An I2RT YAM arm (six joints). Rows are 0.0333 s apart.
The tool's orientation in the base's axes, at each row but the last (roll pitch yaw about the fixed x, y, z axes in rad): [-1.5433, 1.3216, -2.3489]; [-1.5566, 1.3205, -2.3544]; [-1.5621, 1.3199, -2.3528]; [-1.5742, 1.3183, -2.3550]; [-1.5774, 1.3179, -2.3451]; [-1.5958, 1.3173, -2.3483]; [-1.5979, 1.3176, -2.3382]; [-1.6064, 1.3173, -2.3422]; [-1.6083, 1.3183, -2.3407]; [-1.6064, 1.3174, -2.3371]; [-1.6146, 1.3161, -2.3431]
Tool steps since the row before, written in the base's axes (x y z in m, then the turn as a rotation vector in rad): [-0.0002, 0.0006, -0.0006, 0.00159, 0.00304, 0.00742]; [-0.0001, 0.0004, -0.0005, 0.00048, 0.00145, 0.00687]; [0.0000, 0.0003, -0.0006, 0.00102, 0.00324, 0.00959]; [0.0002, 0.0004, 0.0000, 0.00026, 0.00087, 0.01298]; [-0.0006, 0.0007, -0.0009, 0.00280, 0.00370, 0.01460]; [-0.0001, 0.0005, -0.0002, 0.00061, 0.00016, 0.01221]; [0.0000, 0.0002, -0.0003, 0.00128, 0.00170, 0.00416]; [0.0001, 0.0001, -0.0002, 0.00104, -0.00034, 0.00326]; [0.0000, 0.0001, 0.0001, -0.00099, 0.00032, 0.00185]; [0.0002, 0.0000, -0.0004, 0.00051, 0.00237, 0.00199]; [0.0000, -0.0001, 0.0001, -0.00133, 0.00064, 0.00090]
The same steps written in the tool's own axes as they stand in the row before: [0.0005, 0.0004, -0.0006, -0.00800, 0.00132, -0.00104]; [0.0004, 0.0003, -0.0004, -0.00699, -0.00039, -0.00068]; [0.0005, 0.0004, -0.0002, -0.01004, 0.00053, -0.00156]; [-0.0001, 0.0004, -0.0001, -0.01277, -0.00247, -0.00044]; [0.0009, 0.0003, -0.0009, -0.01529, 0.00081, -0.00058]; [0.0001, 0.0003, -0.0004, -0.01196, -0.00254, 0.00026]; [0.0003, 0.0002, -0.0001, -0.00456, 0.00101, -0.00023]; [0.0002, 0.0002, 0.0000, -0.00328, -0.00039, 0.00097]; [-0.0001, 0.0000, -0.0001, -0.00168, -0.00087, -0.00097]; [0.0004, 0.0002, 0.0002, -0.00244, 0.00154, -0.00122]; [-0.0001, -0.0001, 0.0001, -0.00075, -0.00062, -0.00143]
